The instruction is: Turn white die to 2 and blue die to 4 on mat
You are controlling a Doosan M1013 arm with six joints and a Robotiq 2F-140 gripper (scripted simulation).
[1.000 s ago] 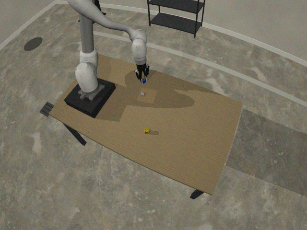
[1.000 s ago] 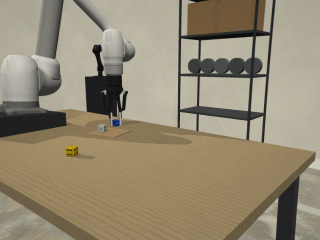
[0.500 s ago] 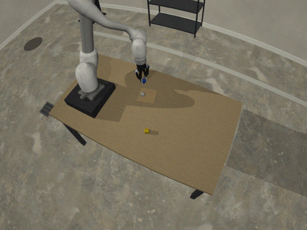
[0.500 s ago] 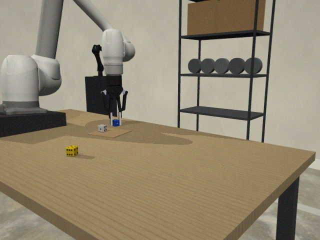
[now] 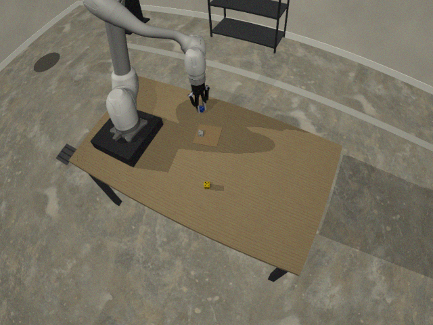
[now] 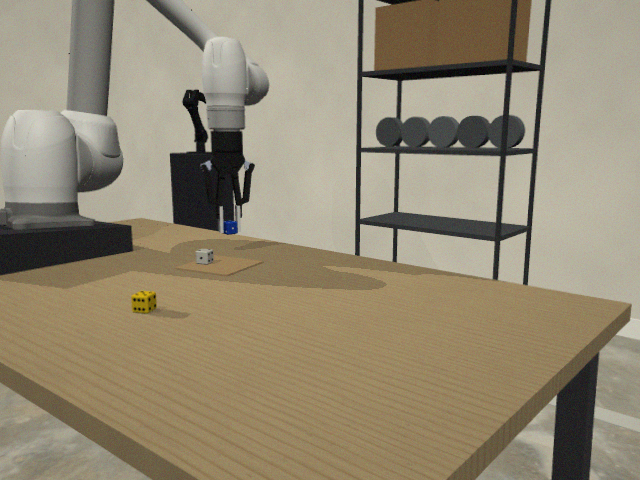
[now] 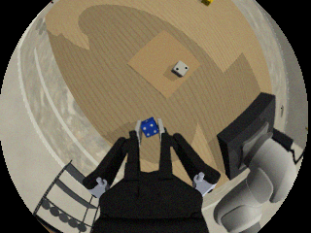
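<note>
Now: hand 110 mm to the left of the mat, 110 mm short of it and 80 mm above it. From my hand the other things lie so: blue die: 20 mm below; white die: 130 mm to the right, 80 mm ahead, 60 mm below; yellow die: 390 mm to the right, 280 mm ahead, 70 mm below.
</note>
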